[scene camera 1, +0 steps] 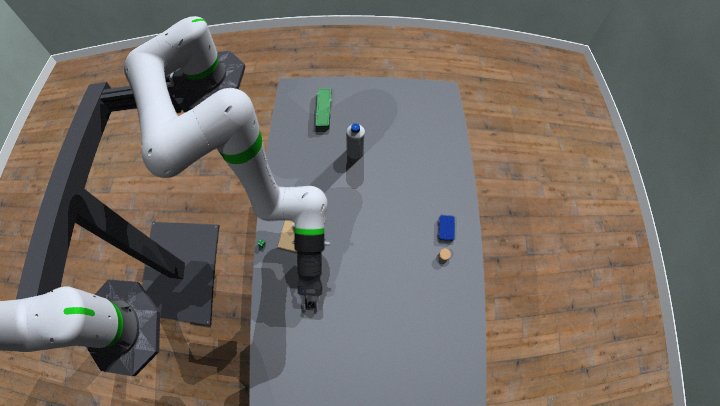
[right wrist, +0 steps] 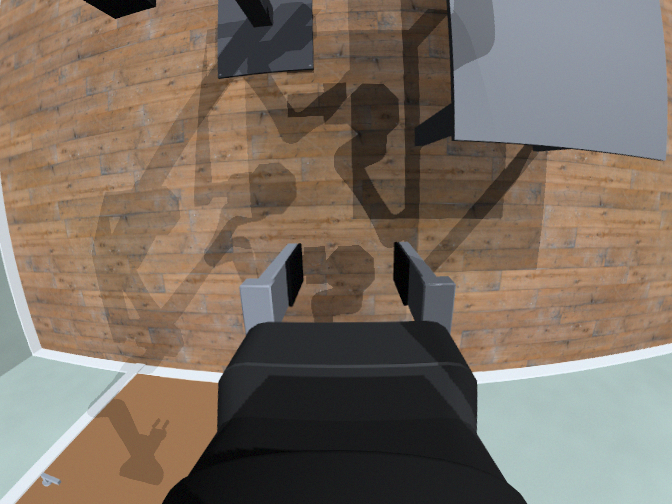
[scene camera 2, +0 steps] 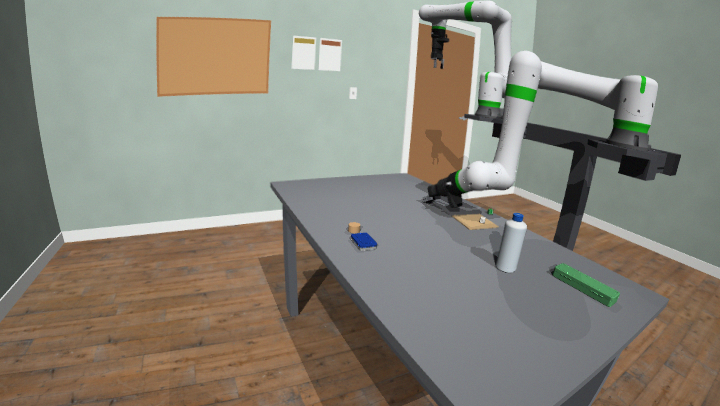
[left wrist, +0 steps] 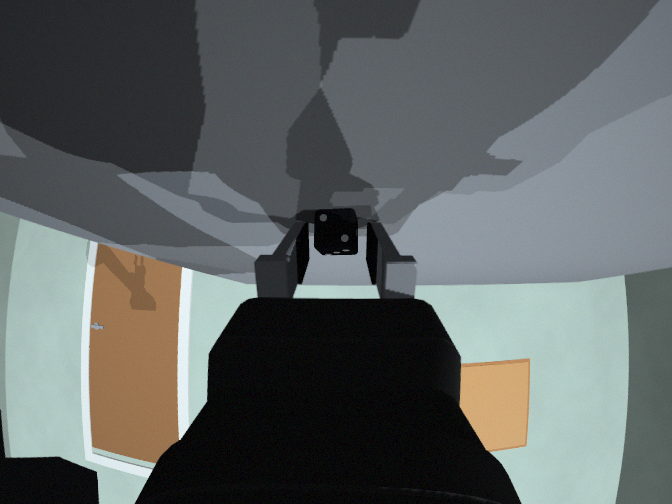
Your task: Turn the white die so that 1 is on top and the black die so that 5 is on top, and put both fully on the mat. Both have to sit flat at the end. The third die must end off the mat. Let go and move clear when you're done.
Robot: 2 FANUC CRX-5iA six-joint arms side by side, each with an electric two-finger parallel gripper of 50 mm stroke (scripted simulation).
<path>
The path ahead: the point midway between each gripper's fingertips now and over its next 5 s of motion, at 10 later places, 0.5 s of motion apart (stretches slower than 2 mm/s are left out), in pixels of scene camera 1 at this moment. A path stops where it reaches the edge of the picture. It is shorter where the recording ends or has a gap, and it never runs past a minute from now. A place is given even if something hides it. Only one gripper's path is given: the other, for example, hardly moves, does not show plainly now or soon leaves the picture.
My left gripper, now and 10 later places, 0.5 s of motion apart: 311,309; 311,304; 311,296; 309,293; 307,294; 287,313; 256,327; 244,321; 263,311; 302,303; 307,302
</path>
